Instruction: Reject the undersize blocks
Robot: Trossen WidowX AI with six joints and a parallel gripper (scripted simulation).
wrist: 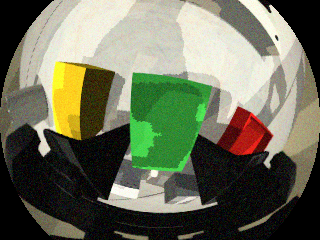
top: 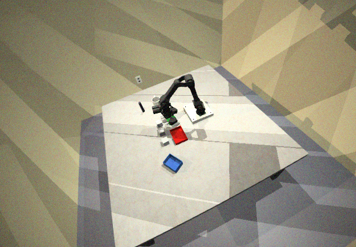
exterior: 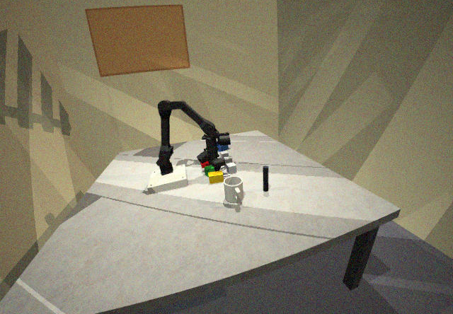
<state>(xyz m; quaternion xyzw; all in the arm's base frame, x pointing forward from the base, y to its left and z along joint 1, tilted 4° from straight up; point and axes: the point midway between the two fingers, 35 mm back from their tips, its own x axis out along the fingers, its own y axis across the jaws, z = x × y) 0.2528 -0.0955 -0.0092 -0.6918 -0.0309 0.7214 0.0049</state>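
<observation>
Now: gripper tip 11 cm short of the steel block, 6 cm to the right of it and 2 cm below it. From my gripper tip the other things lie so: green GO gauge (1 cm ahead, 2 cm above); then red reject tray (1 cm ahead, 16 cm to the left); then yellow block (9 cm to the right, 2 cm above).
</observation>
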